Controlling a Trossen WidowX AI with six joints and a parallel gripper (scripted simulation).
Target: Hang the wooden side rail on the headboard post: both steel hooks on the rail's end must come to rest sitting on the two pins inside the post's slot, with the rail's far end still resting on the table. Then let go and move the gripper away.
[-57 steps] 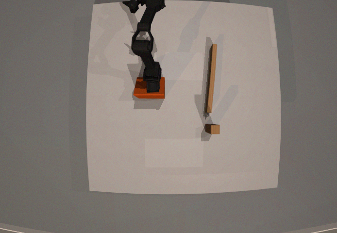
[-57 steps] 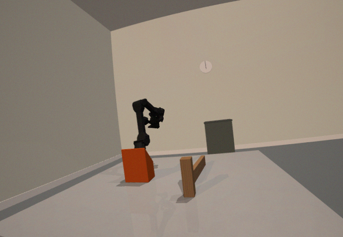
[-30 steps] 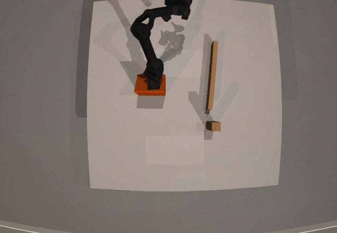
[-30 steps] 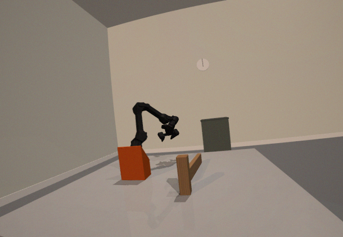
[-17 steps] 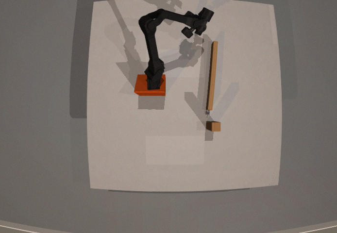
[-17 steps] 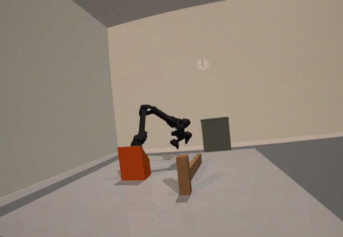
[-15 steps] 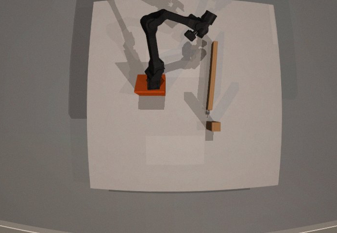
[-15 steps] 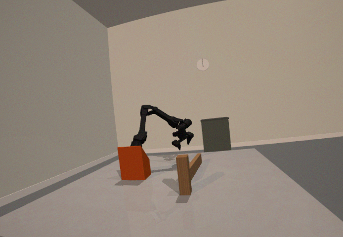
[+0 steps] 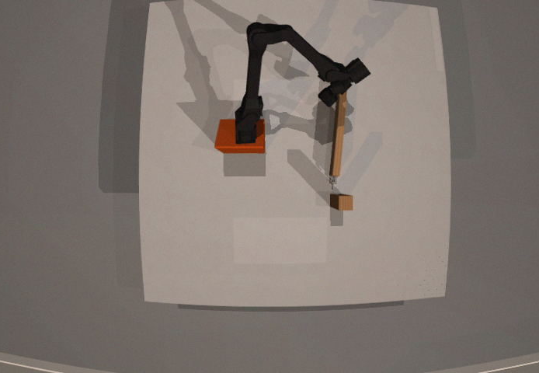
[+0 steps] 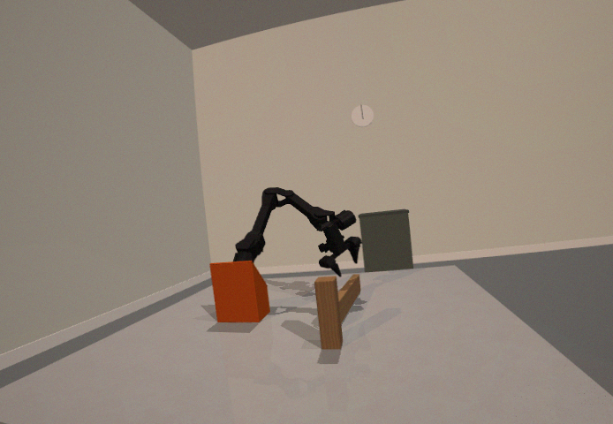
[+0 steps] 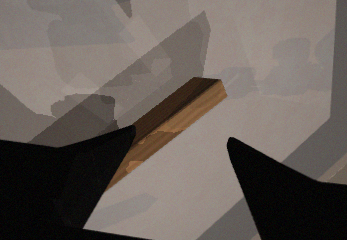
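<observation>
Right now the headboard post is 43 cm to the right of my gripper tip, 4 cm behind it and 3 cm below it.
</observation>
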